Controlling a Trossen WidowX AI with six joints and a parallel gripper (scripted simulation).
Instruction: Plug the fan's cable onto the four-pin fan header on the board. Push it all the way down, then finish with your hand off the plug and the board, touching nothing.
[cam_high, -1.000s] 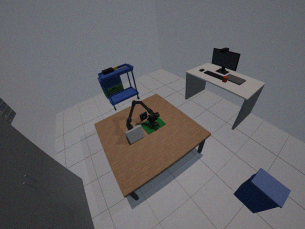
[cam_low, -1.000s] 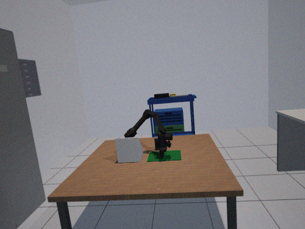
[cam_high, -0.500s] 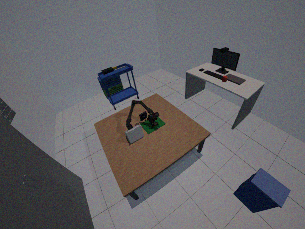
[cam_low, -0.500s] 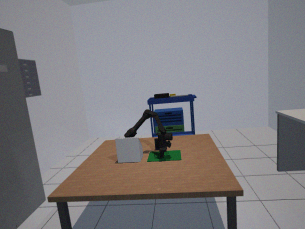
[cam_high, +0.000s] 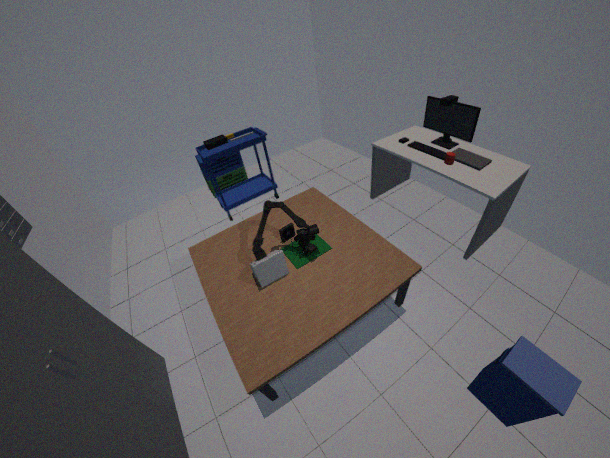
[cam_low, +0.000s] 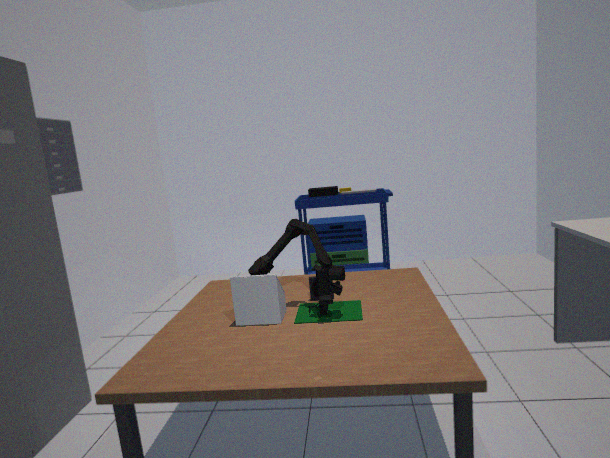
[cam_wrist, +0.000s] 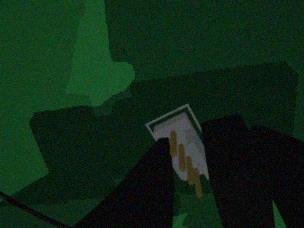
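My gripper tip is 10 mm to the left of the fan plug, 10 mm below it and 10 mm past it. The rest, counted from my gripper tip: green board 30 mm to the left, 30 mm below, 20 mm ahead; black fan 210 mm to the left, 40 mm above, 10 mm behind; four-pin fan header 20 mm below, 10 mm to the left, 10 mm behind.
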